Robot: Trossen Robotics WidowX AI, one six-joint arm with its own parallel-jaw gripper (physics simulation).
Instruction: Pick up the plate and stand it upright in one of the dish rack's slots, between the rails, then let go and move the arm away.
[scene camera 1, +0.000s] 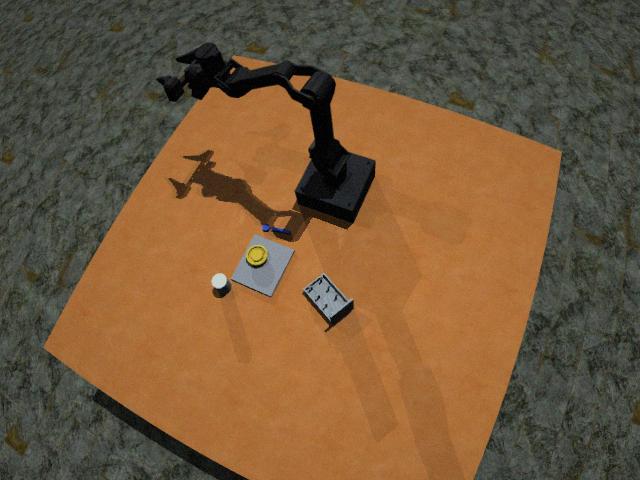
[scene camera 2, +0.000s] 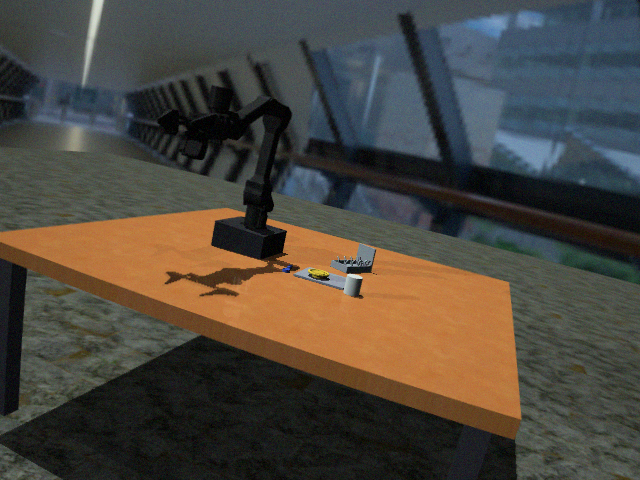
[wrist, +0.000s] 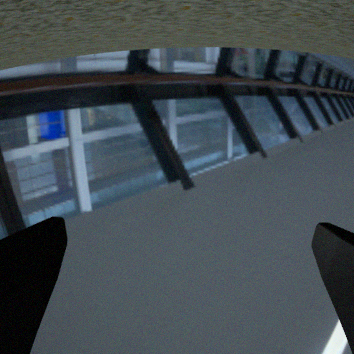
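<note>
The yellow round plate [scene camera 1: 256, 255] [scene camera 2: 318, 273] lies flat over a grey square board [scene camera 1: 281, 256] [scene camera 2: 337, 282], face up. Its underside is mostly hidden. The small grey dish rack [scene camera 1: 341, 312] [scene camera 2: 366, 256] stands apart from the board, with short dark pegs and a taller panel at one end. No plate stands in it. My gripper [scene camera 1: 169, 69] [scene camera 2: 170, 135] [wrist: 194, 235] is open and empty. It is raised high above the table, far from the plate and the rack, and points outward past the table edge. The plate and rack do not show in the wrist view.
A white cylinder [scene camera 1: 219, 281] [scene camera 2: 353, 285] stands beside the board, on the side away from the rack. A small blue utensil [scene camera 1: 279, 230] [scene camera 2: 287, 269] lies between the board and the arm's black base [scene camera 1: 336, 186] [scene camera 2: 248, 238]. The arm's shadow falls across the orange table [scene camera 1: 439, 170] [scene camera 2: 413, 330].
</note>
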